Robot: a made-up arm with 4 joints.
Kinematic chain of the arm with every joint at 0, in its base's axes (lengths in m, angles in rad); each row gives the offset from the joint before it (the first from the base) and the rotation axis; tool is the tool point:
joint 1: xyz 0 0 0.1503 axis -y
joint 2: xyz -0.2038 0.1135 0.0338 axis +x
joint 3: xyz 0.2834 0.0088 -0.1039 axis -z
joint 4: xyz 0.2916 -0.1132 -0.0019 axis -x
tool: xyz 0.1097 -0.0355 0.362
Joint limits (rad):
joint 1: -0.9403..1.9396
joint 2: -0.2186..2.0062
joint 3: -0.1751..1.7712
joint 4: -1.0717..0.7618
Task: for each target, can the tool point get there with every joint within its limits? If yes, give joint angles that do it. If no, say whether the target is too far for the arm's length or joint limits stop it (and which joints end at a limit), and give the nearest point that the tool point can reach.
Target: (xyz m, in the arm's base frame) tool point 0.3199 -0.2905 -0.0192
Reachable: yes | joints -0.3309 0.8781 0.4770 -0.0618
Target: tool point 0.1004 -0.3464 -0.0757
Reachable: yes | joints 0.6134 0.8613 1.0927 -0.6171
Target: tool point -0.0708 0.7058 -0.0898
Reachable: no: joint limits stop it (at a limit: joint 2, joint 4) | nearest point -0.1445 0.3266 -0.3398 | short by 0.460 m
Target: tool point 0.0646 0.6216 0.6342
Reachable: no: joint limits stop it (at a limit: joint 2, joint 3, joint 4) | nearest point 0.0643 0.3362 0.6319 | short by 0.285 m
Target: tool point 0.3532 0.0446 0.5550
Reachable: yes | joints 0.3750 -0.0516 0.3873 0.6193
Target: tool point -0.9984 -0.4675 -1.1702
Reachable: no: too far | nearest point -0.2857 -0.0819 -0.3243 | short by 1.171 m
